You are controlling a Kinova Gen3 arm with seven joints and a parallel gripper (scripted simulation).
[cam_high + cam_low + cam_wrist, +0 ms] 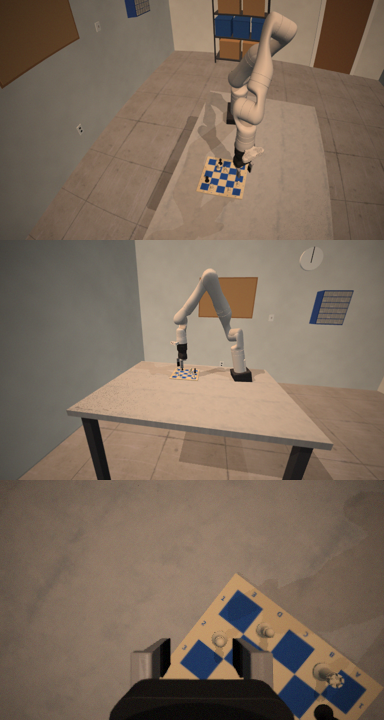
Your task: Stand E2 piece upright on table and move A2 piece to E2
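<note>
My hand is 110 mm above the chessboard, 90 mm to the left of it and 20 mm past it.
</note>
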